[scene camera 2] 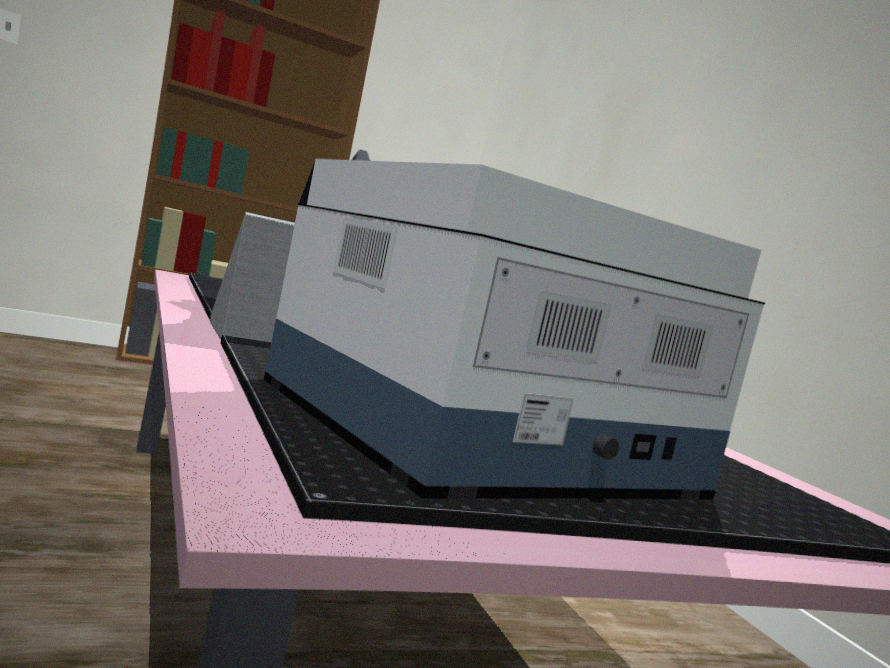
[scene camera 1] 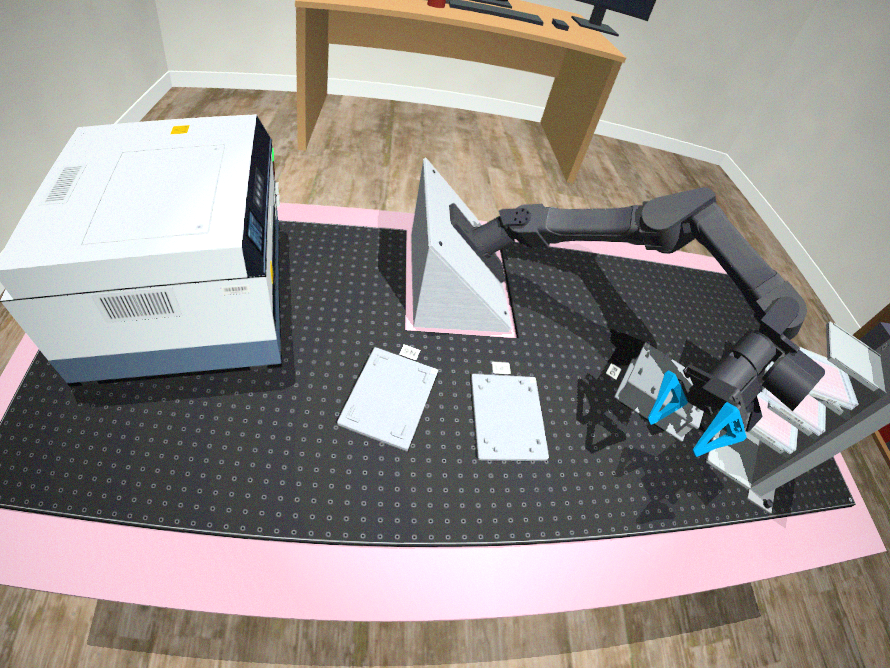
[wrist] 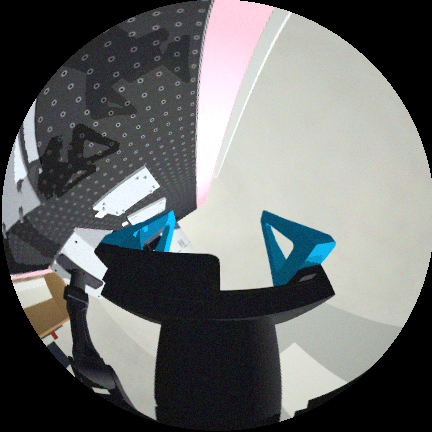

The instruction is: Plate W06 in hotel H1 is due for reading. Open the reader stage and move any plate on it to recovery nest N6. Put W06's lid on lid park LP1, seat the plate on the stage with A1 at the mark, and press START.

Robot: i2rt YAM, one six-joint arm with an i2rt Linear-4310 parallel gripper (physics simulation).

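Places are measured from the arm's base along level axes (x ahead, y left, z up), in millimetres.
Pixels of known places: gripper, fingertip midpoint: [scene camera 1: 670, 437] [wrist: 217, 214]; arm's base at its link origin: [scene camera 1: 476, 245] [wrist: 79, 272].
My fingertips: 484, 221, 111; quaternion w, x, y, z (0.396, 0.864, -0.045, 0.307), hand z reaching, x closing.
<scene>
Ahead of a thing's pixels: the offset from my fingertips to its top centre, as dx, dy, dz. "spot": to the spot under its first point. Level surfaces: height alone.
The white and blue reader {-348, -800, +92} [scene camera 1: 150, 208] [scene camera 2: 373, 316] stands at the left in scene camera 1. Its front is nearly edge-on there, and no stage sticks out. The hotel {spot: +20, +315, +16} [scene camera 1: 826, 440] stands at the far right, with several pink-topped plates {-66, +286, +88} [scene camera 1: 833, 381] on its levels; I cannot tell which is W06. My gripper [scene camera 1: 673, 437] [wrist: 217, 214] is open and empty, its blue fingers above the board between the hotel and a raised grey stand [scene camera 1: 639, 384]. Two flat white pads, one with corner brackets {-154, -381, -169} [scene camera 1: 388, 399] and one with small pegs {spot: -123, -174, -177} [scene camera 1: 510, 417], lie mid-board. Their tags are unreadable.
The slanted grey arm mount [scene camera 1: 460, 287] [scene camera 2: 255, 280] stands at the back of the black perforated board {dz -187} [scene camera 1: 323, 467], between reader and hotel. A pink table edge [scene camera 1: 431, 582] surrounds the board. A wooden desk [scene camera 1: 445, 53] stands behind. The arm's shadow falls near the raised stand.
</scene>
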